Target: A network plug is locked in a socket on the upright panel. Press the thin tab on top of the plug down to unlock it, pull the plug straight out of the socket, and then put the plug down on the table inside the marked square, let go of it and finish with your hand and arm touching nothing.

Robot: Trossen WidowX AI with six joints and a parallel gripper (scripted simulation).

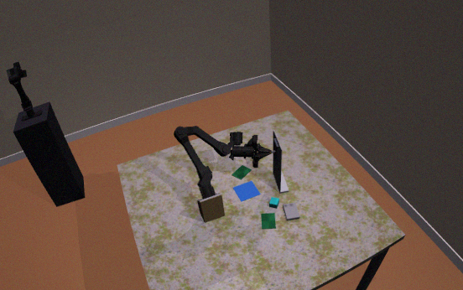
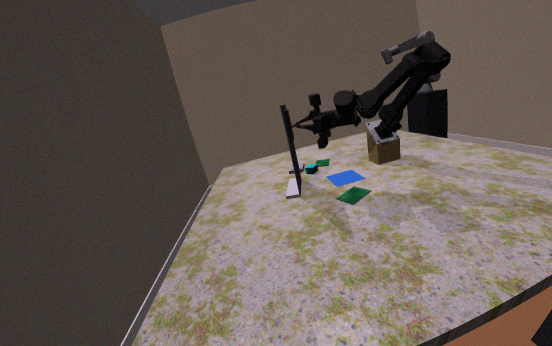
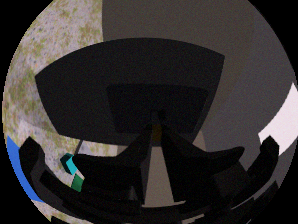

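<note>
Now: gripper tip 24 cm above the blue marked square, 15 cm past it and 1 cm to the right of it. From my gripper tip the other things lie so: upright dark panel (10 cm below, 4 cm ahead, 1 cm to the right); teal cube (23 cm below, 15 cm to the right, 6 cm behind); network plug (right at my gripper tip).
</note>
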